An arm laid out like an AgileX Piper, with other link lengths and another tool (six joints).
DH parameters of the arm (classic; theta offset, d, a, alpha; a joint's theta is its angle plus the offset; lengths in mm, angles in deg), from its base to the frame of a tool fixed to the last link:
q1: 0 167.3 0 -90
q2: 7.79 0 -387.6 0
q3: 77.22 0 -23.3 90
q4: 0 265.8 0 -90
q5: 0 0 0 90
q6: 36.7 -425 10.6 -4.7
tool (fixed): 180 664.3 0 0
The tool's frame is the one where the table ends.
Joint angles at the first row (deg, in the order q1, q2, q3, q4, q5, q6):
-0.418, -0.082, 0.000, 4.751, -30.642, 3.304
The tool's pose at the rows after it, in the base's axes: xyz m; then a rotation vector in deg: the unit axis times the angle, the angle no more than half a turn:
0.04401 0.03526 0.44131 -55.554 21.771 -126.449
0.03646 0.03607 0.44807 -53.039 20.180 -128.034
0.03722 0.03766 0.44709 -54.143 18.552 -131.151
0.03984 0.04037 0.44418 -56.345 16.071 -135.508
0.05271 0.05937 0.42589 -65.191 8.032 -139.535
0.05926 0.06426 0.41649 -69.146 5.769 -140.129
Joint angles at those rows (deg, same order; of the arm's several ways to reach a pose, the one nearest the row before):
-0.419, -0.080, 0.001, 4.612, -34.495, 3.674
-0.417, -0.081, -0.022, 4.190, -36.987, 3.413
-0.416, -0.081, -0.022, 4.192, -37.376, -0.003
-0.416, -0.080, -0.021, 3.970, -37.493, -4.914
-0.416, -0.083, -0.022, -2.685, -34.048, -8.401
-0.418, -0.080, -0.022, -4.820, -31.975, -9.352

